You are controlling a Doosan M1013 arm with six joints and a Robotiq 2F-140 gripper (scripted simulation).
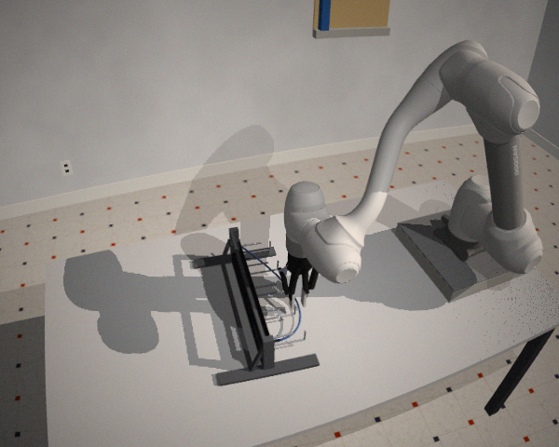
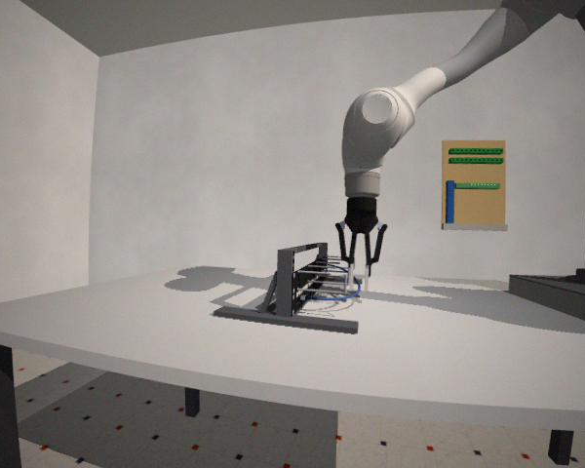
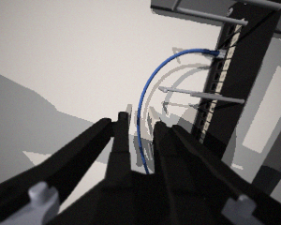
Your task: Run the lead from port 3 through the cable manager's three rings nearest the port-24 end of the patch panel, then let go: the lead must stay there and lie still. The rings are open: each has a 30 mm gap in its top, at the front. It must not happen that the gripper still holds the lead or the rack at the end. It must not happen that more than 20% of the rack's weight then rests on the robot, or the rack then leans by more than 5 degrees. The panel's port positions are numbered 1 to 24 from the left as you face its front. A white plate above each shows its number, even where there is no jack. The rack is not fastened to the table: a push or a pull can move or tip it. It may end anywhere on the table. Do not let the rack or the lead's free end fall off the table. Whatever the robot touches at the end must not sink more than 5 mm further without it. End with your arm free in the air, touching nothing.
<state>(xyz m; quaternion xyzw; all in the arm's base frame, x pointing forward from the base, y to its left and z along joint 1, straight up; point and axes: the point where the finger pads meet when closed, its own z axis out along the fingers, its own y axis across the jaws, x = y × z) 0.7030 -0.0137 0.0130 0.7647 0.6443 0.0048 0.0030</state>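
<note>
The dark rack is 130 mm ahead of my hand and 80 mm to the right of it.
</note>
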